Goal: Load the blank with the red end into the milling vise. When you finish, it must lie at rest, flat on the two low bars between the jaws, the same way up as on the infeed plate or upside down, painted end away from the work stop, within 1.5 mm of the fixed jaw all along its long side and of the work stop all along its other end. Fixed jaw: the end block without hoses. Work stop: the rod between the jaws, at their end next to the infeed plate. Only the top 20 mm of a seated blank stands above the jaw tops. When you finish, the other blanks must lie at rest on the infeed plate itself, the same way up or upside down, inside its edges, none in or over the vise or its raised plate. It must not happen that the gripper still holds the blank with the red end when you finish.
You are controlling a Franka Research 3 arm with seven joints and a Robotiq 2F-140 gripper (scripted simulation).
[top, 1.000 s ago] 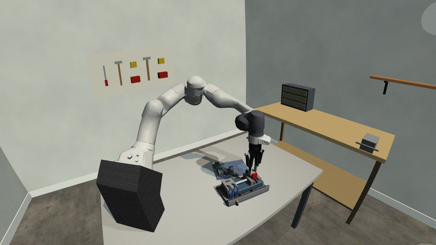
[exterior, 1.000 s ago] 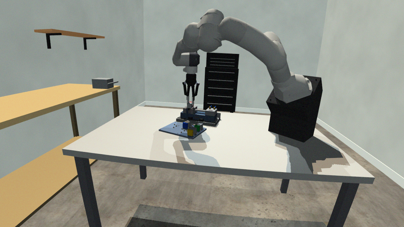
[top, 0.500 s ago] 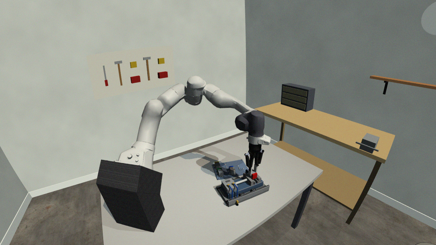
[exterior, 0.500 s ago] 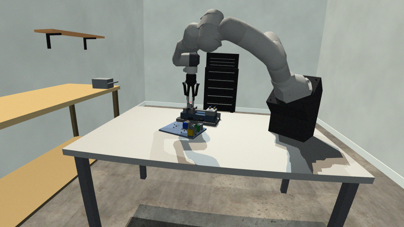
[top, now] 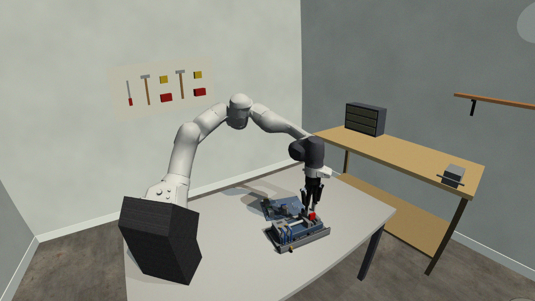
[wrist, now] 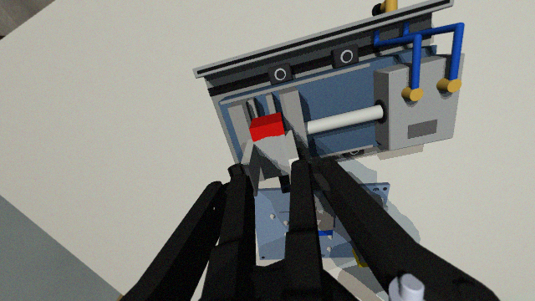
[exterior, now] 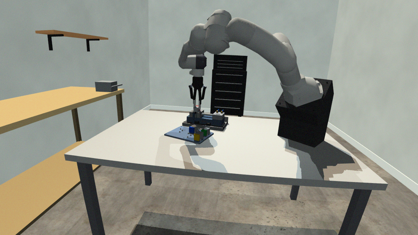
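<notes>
Now: the moving jaw 70 mm below my hand and 30 mm behind it. From my hand the other things lie so: vise (100 mm below, 70 mm behind, 10 mm to the right); white rod (80 mm behind, 70 mm below, 10 mm to the right); fixed jaw (70 mm below, 30 mm ahead, 10 mm to the left).
</notes>
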